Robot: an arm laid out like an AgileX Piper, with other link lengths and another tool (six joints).
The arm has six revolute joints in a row. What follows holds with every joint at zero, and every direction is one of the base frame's. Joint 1 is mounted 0.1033 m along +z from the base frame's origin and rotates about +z. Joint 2 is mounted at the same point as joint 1 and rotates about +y. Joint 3 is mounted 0.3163 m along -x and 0.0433 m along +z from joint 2 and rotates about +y. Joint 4 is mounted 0.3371 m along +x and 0.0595 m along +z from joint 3 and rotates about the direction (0.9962, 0, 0.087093). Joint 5 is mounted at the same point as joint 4 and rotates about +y. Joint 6 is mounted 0.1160 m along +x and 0.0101 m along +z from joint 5 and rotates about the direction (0.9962, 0, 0.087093). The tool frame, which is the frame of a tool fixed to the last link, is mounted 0.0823 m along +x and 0.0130 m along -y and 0.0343 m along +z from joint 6; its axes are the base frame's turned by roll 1.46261, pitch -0.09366 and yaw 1.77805 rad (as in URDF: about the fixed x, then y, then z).
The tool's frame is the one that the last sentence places.
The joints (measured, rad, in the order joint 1, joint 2, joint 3, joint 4, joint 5, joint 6), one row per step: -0.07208, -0.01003, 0.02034, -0.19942, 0.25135, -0.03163; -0.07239, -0.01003, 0.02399, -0.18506, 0.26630, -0.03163; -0.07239, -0.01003, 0.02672, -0.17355, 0.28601, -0.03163; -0.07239, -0.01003, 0.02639, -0.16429, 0.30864, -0.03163; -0.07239, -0.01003, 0.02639, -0.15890, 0.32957, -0.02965; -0.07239, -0.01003, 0.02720, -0.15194, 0.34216, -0.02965
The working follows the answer.
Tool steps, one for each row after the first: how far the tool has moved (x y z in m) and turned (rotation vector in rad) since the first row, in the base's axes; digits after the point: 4 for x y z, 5 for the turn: 0.0000, -0.0003, -0.0052, 0.01582, 0.01723, -0.00208; -0.0002, -0.0007, -0.0108, 0.02912, 0.03844, -0.00481; -0.0006, -0.0012, -0.0153, 0.04020, 0.05965, -0.00805; -0.0011, -0.0017, -0.0196, 0.04922, 0.07958, -0.01164; -0.0015, -0.0018, -0.0227, 0.05723, 0.09229, -0.01309
Tool pose at each row, in the base's axes (x y z in m, rotation vector in rad; rounded; the steps above come from the unrounded poses): 0.2221, -0.0327, 0.1943, 1.23355, 1.45083, 1.10886; 0.2221, -0.0330, 0.1891, 1.25821, 1.45590, 1.11276; 0.2219, -0.0334, 0.1835, 1.28443, 1.46435, 1.11208; 0.2215, -0.0338, 0.1790, 1.30945, 1.47320, 1.10902; 0.2209, -0.0343, 0.1747, 1.33234, 1.48157, 1.10447; 0.2206, -0.0344, 0.1716, 1.34806, 1.48660, 1.10398

